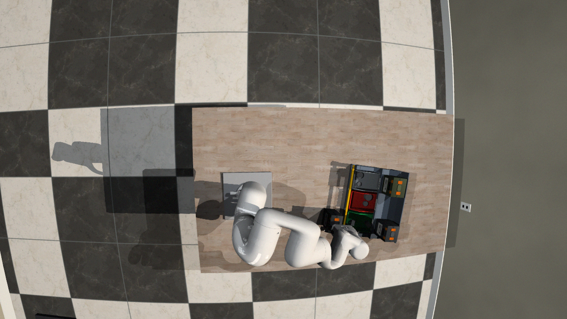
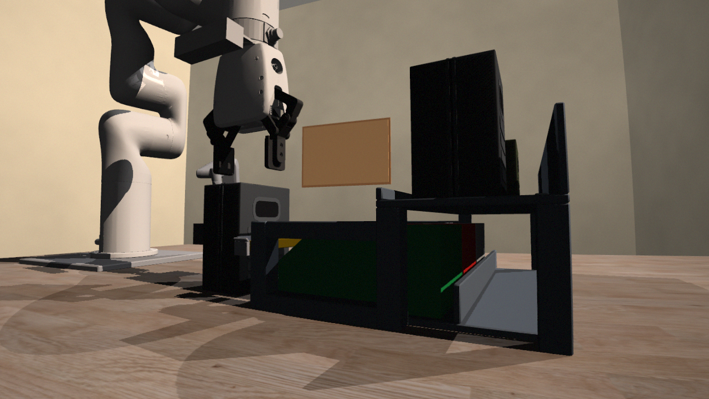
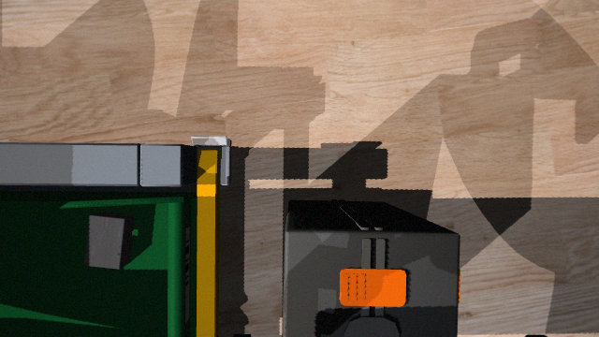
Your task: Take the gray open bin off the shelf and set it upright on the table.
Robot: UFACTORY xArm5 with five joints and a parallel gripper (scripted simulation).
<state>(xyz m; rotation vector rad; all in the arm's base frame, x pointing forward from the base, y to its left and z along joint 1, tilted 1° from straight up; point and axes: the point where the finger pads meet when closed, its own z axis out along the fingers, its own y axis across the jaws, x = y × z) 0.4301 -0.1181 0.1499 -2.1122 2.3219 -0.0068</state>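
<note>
Now: the yellow bar 9 cm ahead of my hand, 10 cm to the left of it and 10 cm below it. The rest, counted from my hand: red bin 19 cm ahead, 9 cm to the left, 12 cm below; dark box 9 cm below; green bin 18 cm ahead, 2 cm to the right, 12 cm below.
</note>
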